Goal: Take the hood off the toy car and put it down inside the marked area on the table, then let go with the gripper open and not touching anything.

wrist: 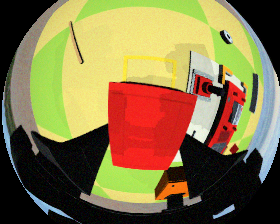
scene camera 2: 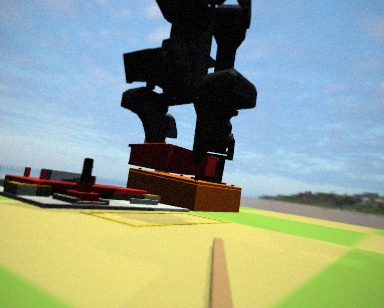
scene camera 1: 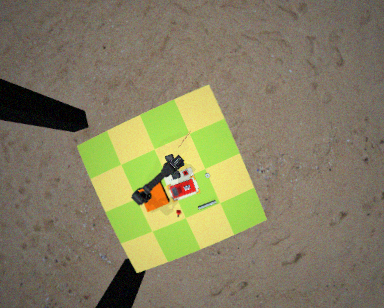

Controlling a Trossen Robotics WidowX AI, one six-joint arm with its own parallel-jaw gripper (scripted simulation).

gripper: holds a red hood (wrist: pixel 147 122)
